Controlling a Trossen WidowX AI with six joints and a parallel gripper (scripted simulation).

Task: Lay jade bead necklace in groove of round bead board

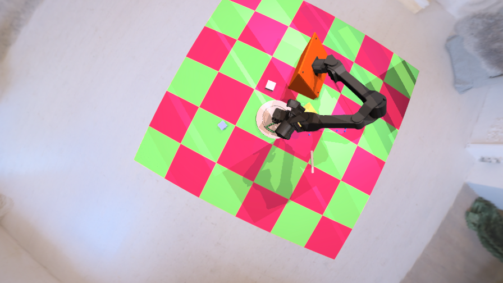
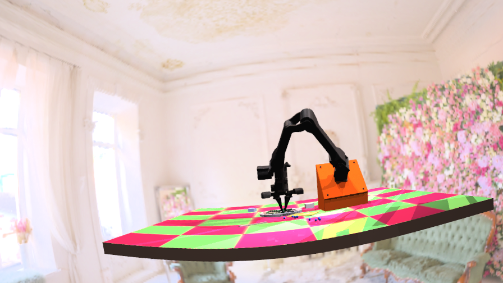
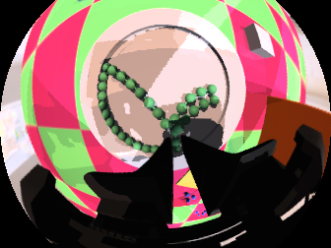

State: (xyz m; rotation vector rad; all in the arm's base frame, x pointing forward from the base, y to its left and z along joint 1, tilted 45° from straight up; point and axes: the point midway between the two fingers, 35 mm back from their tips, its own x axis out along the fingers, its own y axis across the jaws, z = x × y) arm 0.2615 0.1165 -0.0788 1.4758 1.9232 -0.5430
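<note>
My gripper tip is now 20 mm short of the round bead board, 50 mm to the left of it and 10 mm above it. The rest, counted from my gripper tip: white cube: 120 mm behind, 160 mm to the right; then thin white stick: 100 mm ahead, 240 mm to the left, 10 mm below; then yellow patch: 90 mm behind, 80 mm to the left, 10 mm below.
</note>
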